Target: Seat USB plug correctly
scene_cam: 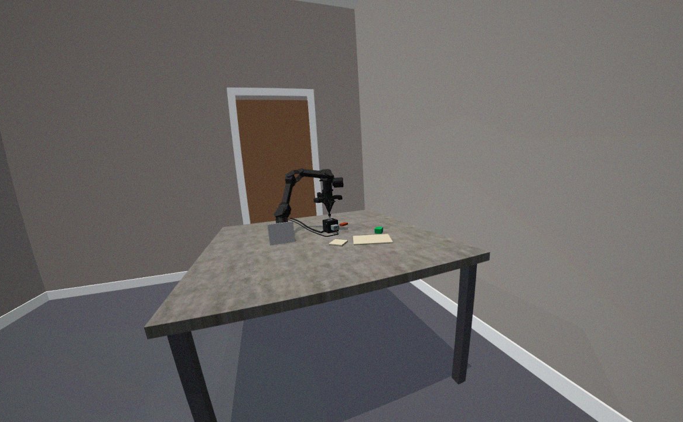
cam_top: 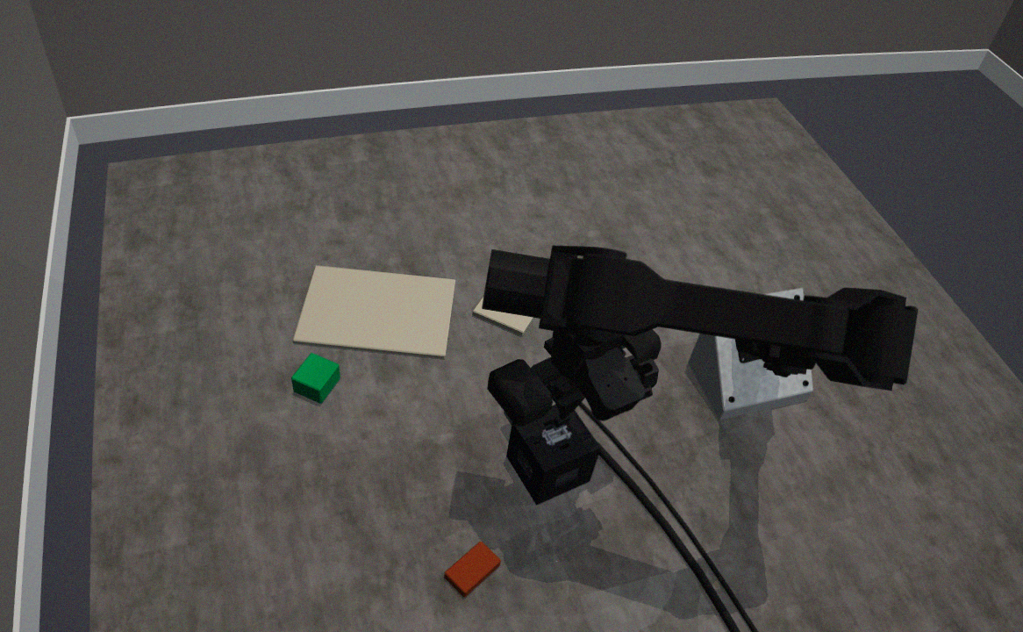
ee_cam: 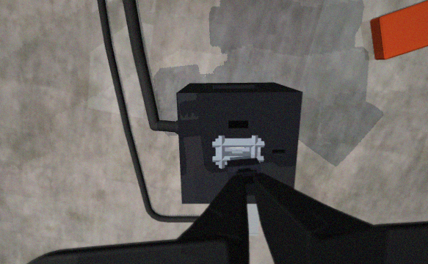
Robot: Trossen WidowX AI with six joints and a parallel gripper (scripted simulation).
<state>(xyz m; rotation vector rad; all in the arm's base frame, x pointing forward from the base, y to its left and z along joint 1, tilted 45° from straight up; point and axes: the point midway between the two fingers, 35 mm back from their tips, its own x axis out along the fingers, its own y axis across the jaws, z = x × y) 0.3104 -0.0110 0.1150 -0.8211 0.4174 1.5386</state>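
Now: the USB socket 6 cm below my gripper tip. The rest, counted from my gripper tip: beige tile (27 cm to the right, 12 cm below, 4 cm behind); USB plug (2 cm below); orange block (13 cm ahead, 12 cm below, 10 cm to the left).
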